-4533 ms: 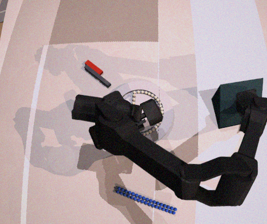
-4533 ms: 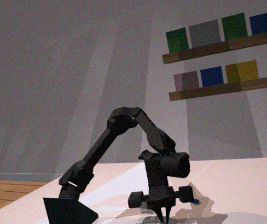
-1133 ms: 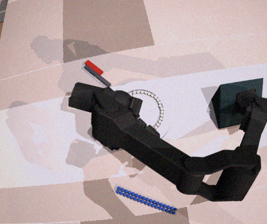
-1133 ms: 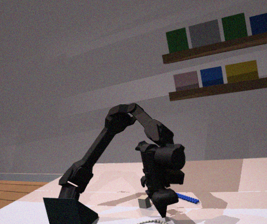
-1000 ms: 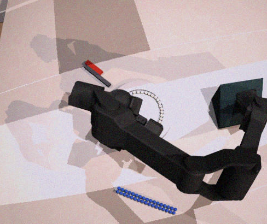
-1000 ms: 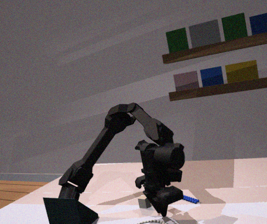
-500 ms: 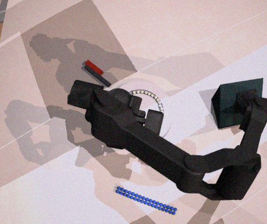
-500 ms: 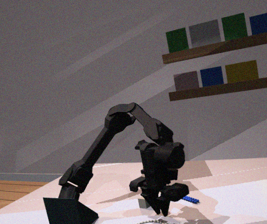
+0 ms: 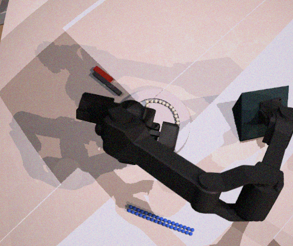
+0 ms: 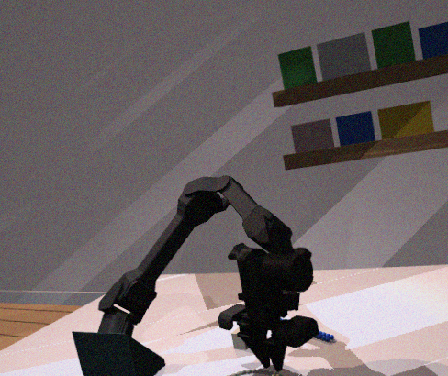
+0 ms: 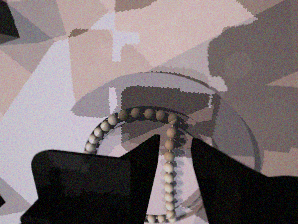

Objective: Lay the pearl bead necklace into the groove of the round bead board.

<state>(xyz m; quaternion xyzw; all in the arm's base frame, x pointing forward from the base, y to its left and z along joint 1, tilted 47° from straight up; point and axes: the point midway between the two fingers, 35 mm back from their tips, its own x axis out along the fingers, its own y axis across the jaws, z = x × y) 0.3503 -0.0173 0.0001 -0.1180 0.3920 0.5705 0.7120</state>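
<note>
Right now my gripper tip is 4 cm past the round bead board, 4 cm to the left of it and 2 cm above it. From my gripper tip the other things lie so: small beige cube: 12 cm behind, 15 cm to the left, 2 cm below; grey block: 7 cm ahead, 20 cm to the right, 3 cm below.
</note>
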